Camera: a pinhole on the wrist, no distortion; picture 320 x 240 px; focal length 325.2 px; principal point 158.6 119.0 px. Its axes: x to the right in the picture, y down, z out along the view. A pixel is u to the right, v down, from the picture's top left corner.
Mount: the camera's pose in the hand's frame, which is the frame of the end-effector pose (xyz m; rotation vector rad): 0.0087 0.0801 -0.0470 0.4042 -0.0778 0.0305
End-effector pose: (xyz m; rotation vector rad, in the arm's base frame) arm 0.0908 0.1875 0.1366 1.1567 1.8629 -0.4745
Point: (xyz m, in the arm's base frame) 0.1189 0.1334 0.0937
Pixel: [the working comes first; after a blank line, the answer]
In the camera's frame: 0.0014 -0.0329 0.1461

161.7 45.7
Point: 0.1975 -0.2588 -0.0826
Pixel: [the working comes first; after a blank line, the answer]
In the camera's frame: -0.0444 -0.0070 0.5801

133.7 115.1
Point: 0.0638 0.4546 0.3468
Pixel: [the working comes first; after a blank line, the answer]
In the camera's frame: -0.0566 -0.0527 -0.2619

behind the camera
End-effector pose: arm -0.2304 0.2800 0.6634 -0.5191 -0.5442 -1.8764
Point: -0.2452 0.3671 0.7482
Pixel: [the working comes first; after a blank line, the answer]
In the camera's frame: -0.0063 -0.0375 0.1965

148.2 56.9
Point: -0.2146 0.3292 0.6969
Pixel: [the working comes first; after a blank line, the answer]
In the camera's frame: -0.0232 -0.0288 0.1283

99.8 46.0
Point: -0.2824 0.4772 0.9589
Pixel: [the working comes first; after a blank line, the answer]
In the camera's frame: 0.0665 0.0093 0.4210

209.9 126.2
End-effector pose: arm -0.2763 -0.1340 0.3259 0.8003 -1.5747 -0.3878
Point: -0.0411 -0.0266 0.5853
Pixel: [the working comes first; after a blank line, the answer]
In the camera's frame: 0.0893 -0.0065 -0.2751

behind the camera
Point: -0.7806 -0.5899 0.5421
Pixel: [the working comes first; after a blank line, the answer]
In the camera's frame: 0.5022 0.0964 0.5525

outside the picture
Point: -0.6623 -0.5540 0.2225
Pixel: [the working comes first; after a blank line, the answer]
In the camera's frame: 0.2380 -0.1171 0.5975

288.1 55.3
